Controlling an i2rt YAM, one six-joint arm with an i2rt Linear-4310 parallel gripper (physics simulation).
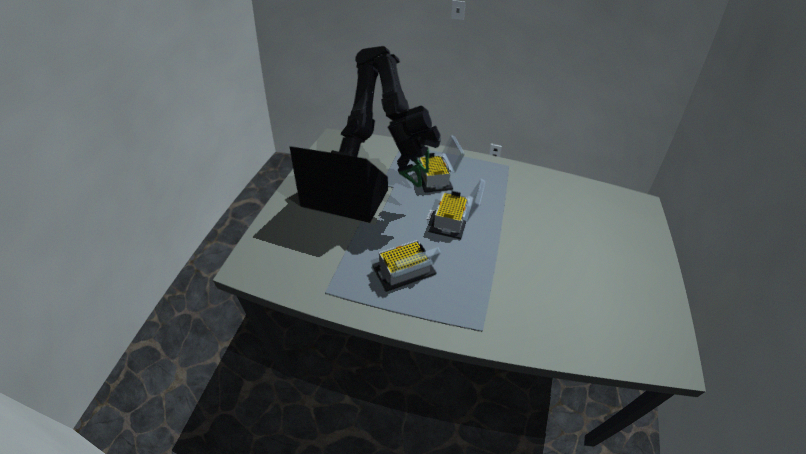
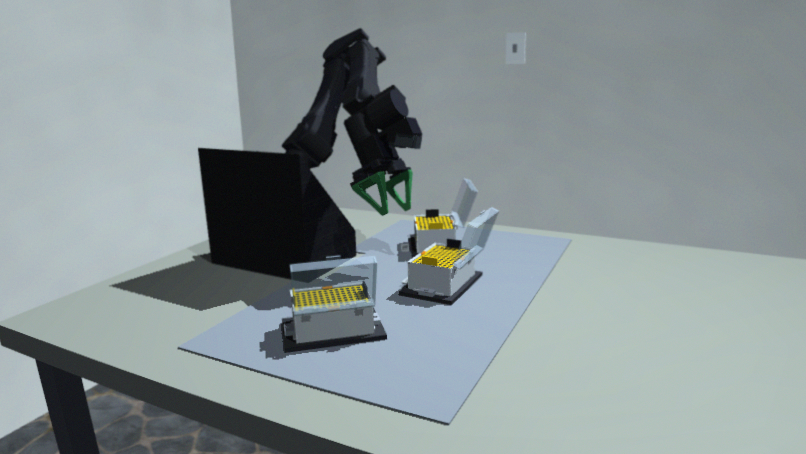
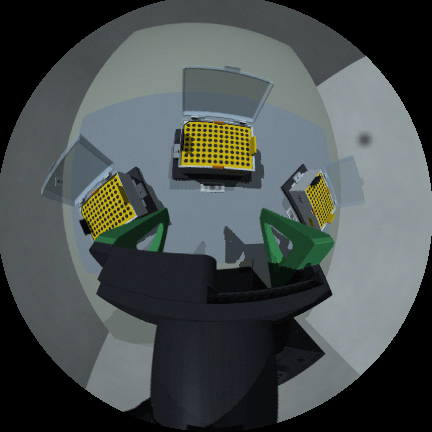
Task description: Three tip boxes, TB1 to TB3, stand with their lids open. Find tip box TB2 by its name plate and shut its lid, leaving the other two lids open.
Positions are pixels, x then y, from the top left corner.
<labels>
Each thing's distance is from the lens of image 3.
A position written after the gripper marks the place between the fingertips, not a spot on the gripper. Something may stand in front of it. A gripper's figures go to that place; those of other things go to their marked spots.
gripper point(image 3: 214, 212): 0.13 m
lid point(image 3: 226, 92): 0.23 m
lid point(image 3: 81, 166): 0.24 m
lid point(image 3: 342, 175): 0.37 m
blue-grey mat point(image 3: 140, 131): 0.32 m
</labels>
